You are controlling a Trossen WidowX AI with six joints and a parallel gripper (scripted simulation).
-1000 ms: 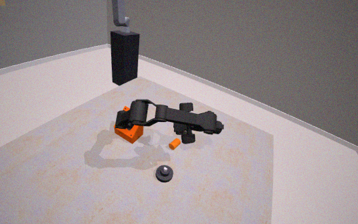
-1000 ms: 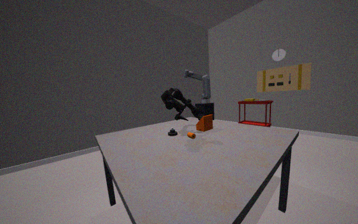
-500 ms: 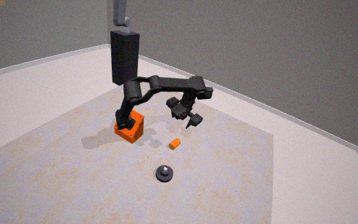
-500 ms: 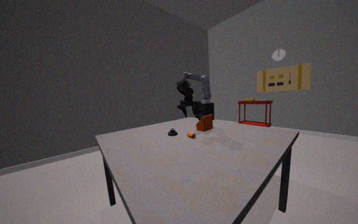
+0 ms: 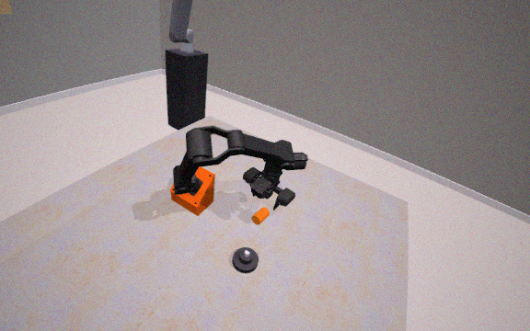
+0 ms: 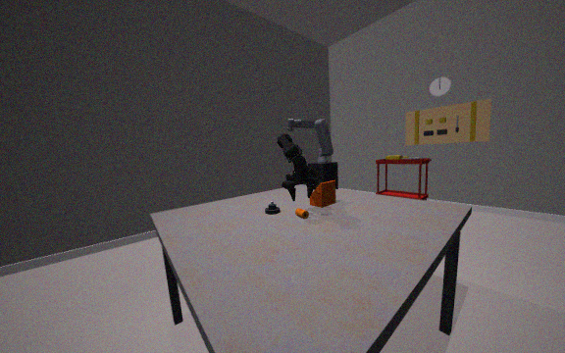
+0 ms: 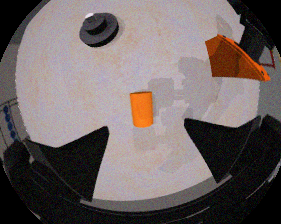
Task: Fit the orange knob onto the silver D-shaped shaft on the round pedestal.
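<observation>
Right now my gripper tip is 1 cm to the left of the orange knob and 7 cm above it. Round my gripper tip: round dark pedestal 6 cm ahead, 19 cm to the right, 6 cm below.
</observation>
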